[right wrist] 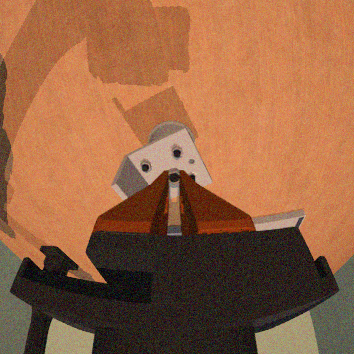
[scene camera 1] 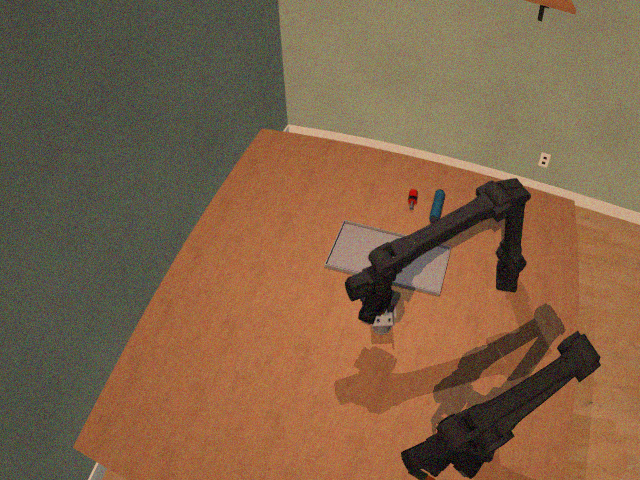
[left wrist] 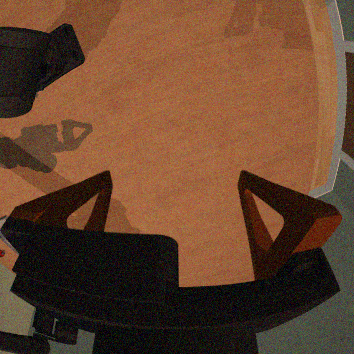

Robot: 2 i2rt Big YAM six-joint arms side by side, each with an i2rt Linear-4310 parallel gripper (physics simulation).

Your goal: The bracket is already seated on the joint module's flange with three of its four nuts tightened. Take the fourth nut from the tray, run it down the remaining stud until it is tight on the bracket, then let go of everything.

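Frame: origin at the left arm's base, x ahead, y up, z right, level; centimetres.
Where they show: left gripper, between the fingertips: [left wrist: 174, 177]; right gripper, between the fingertips: [right wrist: 173, 177] [scene camera 1: 378, 314]; left arm's base, origin of its link: [scene camera 1: 482, 443] [left wrist: 51, 57]; right arm's base, origin of its link: [right wrist: 59, 256] [scene camera 1: 506, 278].
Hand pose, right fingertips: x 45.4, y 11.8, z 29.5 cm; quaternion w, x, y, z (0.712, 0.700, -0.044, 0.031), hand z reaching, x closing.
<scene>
Things, the pixels of their centre, and the offset from my right fingertips. "spot": a spot on its surface instead. Level surfaces: height alone.
- pale bracket, middle of its body: [right wrist: 168, 180] [scene camera 1: 383, 313] dx -0.9, dy -3.6, dz +3.0 cm
- grey round joint module, middle of its body: [right wrist: 169, 156] [scene camera 1: 382, 320] dx -0.9, dy -8.1, dz +3.0 cm
- second nut, a spot on its surface: [right wrist: 145, 166] spot: dx -3.0, dy -4.4, dz +1.7 cm
- partly hidden third nut, a spot on its surface: [right wrist: 193, 177] spot: dx +1.6, dy -4.8, dz +3.8 cm
- small nut, middle of its body: [right wrist: 173, 175] dx +0.0, dy +0.1, dz -0.2 cm
- grey tray, a spot on its surface: [right wrist: 280, 221] spot: dx +20.2, dy -11.5, dz +22.4 cm
- red tool, middle of its body: [scene camera 1: 412, 200] dx +3.5, dy -10.1, dz +60.9 cm
- blue cylinder, middle of its body: [scene camera 1: 435, 211] dx -7.0, dy -9.8, dz +57.9 cm
- wooden table, height of its surface: dy -11.8 cm
The pale bracket [scene camera 1: 383, 320] [right wrist: 161, 159] sits on the grey round joint module [scene camera 1: 382, 331] [right wrist: 169, 130]. In the right wrist view one nut [right wrist: 176, 152], a second nut [right wrist: 145, 166] and a partly hidden third nut [right wrist: 193, 177] show on its face. My right gripper [right wrist: 173, 177] is shut on a small nut [right wrist: 174, 176] at its fingertips, which overlaps the bracket in view; the gap between them cannot be judged. The fourth stud is hidden behind the fingers. My left gripper [left wrist: 174, 177] is wide open and empty, away from the bracket. The grey tray [scene camera 1: 351, 245] [right wrist: 280, 221] lies behind the bracket.
A red tool [scene camera 1: 413, 196] and a blue cylinder [scene camera 1: 437, 204] lie beyond the tray. My right arm [scene camera 1: 439, 235] reaches over the tray. My left arm [scene camera 1: 522, 392] stretches across the lower right of the scene view. The wooden table [scene camera 1: 232, 284] meets walls at its far edge.
</scene>
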